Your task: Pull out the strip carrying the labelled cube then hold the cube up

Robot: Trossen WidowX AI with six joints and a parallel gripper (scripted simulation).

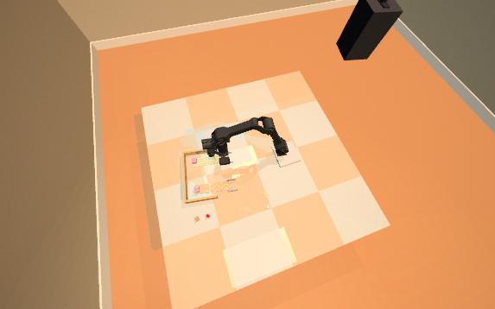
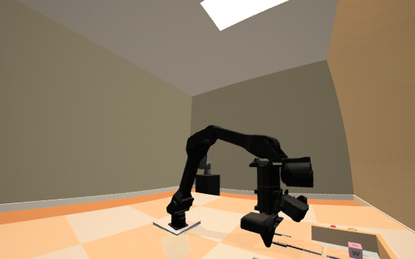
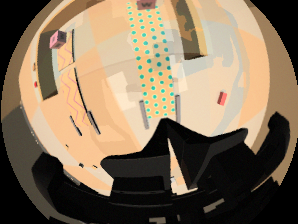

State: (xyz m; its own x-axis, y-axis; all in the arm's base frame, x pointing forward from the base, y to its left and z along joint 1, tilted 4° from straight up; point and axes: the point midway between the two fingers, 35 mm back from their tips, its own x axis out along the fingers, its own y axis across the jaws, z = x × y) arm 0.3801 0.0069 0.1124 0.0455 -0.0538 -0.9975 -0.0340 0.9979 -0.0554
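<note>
Now: gripper tip 150 mm to the left of the pink block, 60 mm above it and 10 mm past it.
</note>
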